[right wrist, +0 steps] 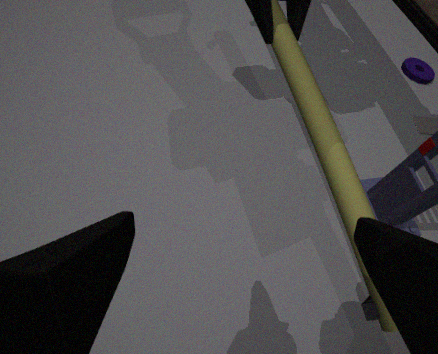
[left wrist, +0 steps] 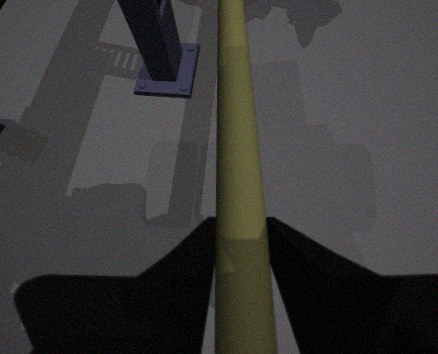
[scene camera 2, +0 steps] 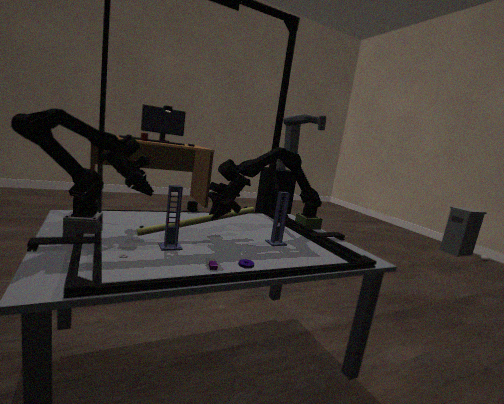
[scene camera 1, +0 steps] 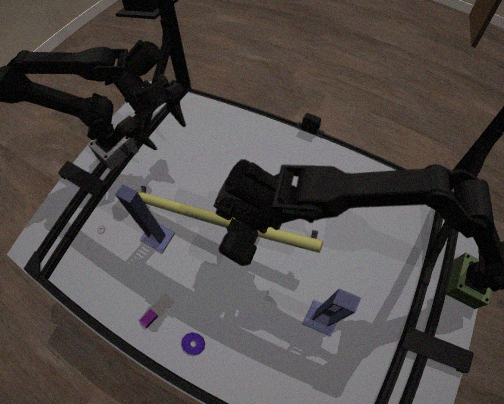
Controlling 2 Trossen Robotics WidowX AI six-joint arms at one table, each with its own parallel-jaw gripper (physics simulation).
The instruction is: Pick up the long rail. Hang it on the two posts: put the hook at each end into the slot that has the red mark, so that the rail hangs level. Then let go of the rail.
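Places are measured from the left arm's base along level axes (x ahead, y left, z up), in metres.
Where they show: left gripper, between the fingertips: (right wrist: 281, 42) (left wrist: 240, 225) (scene camera 2: 210, 218) (scene camera 1: 231, 223); right gripper, between the fingertips: (right wrist: 246, 226) (scene camera 2: 152, 193) (scene camera 1: 170, 137); left arm's base, origin of its link: (scene camera 2: 309, 215) (scene camera 1: 477, 277); right arm's base, origin of its link: (scene camera 2: 84, 214) (scene camera 1: 109, 140).
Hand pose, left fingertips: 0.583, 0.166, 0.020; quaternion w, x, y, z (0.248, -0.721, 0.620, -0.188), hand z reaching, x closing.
Note:
Things, the pixels of their centre, and the offset from my left fingertips, as dx, dy, dz. "*": a spot on its surface instead.
- long yellow rail, middle of its body: (left wrist: 247, 151) (right wrist: 293, 68) (scene camera 1: 214, 215) (scene camera 2: 200, 218) +0.041, +0.001, +0.000
- dark hook, a spot on its surface: (right wrist: 370, 308) (scene camera 1: 143, 186) * +0.252, +0.018, -0.028
- left post, middle of its body: (scene camera 1: 143, 217) (scene camera 2: 173, 217) +0.161, +0.097, +0.030
- red mark, middle of its body: (right wrist: 426, 146) +0.146, +0.082, +0.017
- right post, middle of its body: (scene camera 1: 332, 310) (scene camera 2: 280, 218) -0.269, +0.071, +0.030
- purple ring, middle of its body: (right wrist: 418, 70) (scene camera 1: 193, 343) (scene camera 2: 246, 263) -0.057, +0.262, -0.073
- magenta block, middle of its body: (scene camera 1: 156, 310) (scene camera 2: 212, 262) +0.054, +0.247, -0.071
The long yellow rail (scene camera 1: 185, 207) (scene camera 2: 190, 221) (left wrist: 237, 125) (right wrist: 325, 135) is held above the table, behind the two posts in scene camera 2. A dark hook (scene camera 1: 143, 190) (right wrist: 370, 308) shows near its left end and another hook (scene camera 1: 314, 233) near its right end. My left gripper (scene camera 2: 220, 214) (left wrist: 240, 225) (right wrist: 281, 42) is shut on the rail near its middle. My right gripper (scene camera 1: 168, 136) (scene camera 2: 151, 193) (right wrist: 246, 226) is open and empty, above and behind the rail's left end. The left post (scene camera 1: 145, 217) (scene camera 2: 173, 240) (left wrist: 162, 55) shows a red mark (right wrist: 427, 146). The right post (scene camera 1: 345, 305) (scene camera 2: 280, 220) stands upright.
A purple ring (scene camera 1: 185, 344) (right wrist: 410, 65) and a magenta block (scene camera 1: 148, 318) (scene camera 2: 213, 265) lie near the front of the table. A small pale ring lies left of the left post. Black frame bars (scene camera 1: 125, 359) edge the table.

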